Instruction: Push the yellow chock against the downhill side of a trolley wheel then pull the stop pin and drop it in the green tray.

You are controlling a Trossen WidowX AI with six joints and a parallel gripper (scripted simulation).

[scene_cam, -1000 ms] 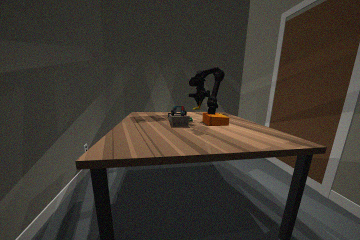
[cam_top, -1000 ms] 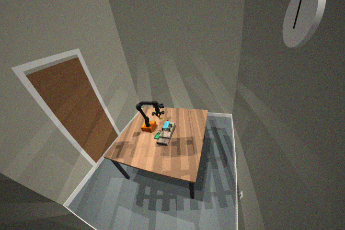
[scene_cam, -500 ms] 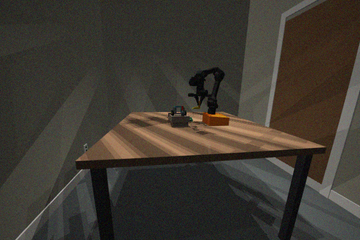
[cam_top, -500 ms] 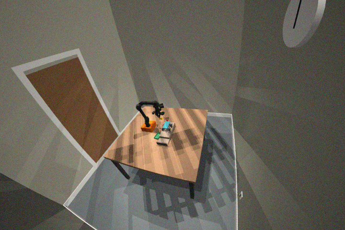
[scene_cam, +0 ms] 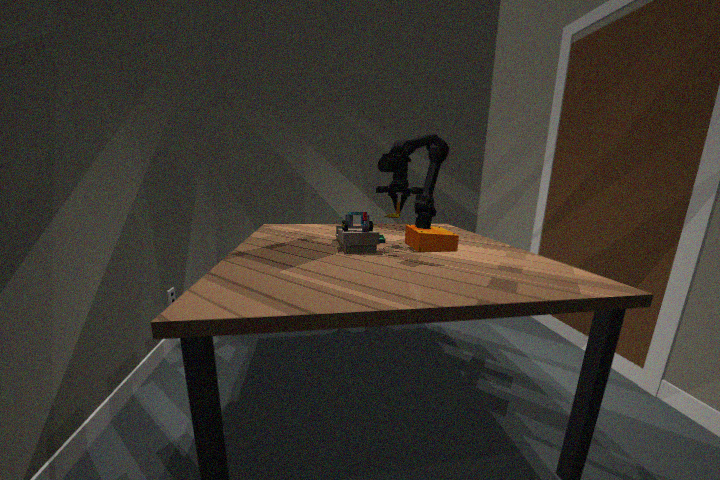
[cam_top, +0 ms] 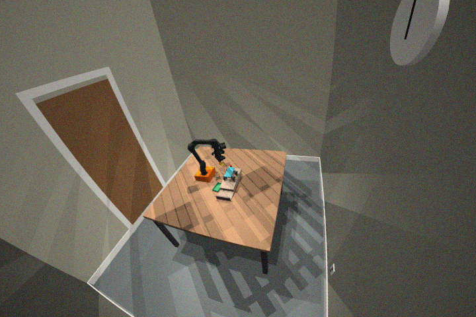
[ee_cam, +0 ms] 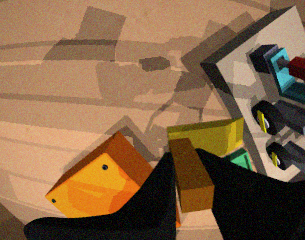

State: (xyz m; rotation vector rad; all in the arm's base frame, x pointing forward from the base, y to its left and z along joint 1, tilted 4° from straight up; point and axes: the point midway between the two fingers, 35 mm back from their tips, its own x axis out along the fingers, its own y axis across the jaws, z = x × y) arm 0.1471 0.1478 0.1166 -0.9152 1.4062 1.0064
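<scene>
The yellow chock lies 20 mm ahead of my gripper tip, 10 mm to the right of it and 10 mm below it. Round my gripper tip: red-headed stop pin 140 mm ahead, 50 mm below, 10 mm to the left; then trolley 180 mm ahead, 80 mm to the right, 60 mm below; then ramp 180 mm ahead, 130 mm below, 90 mm to the right.
</scene>
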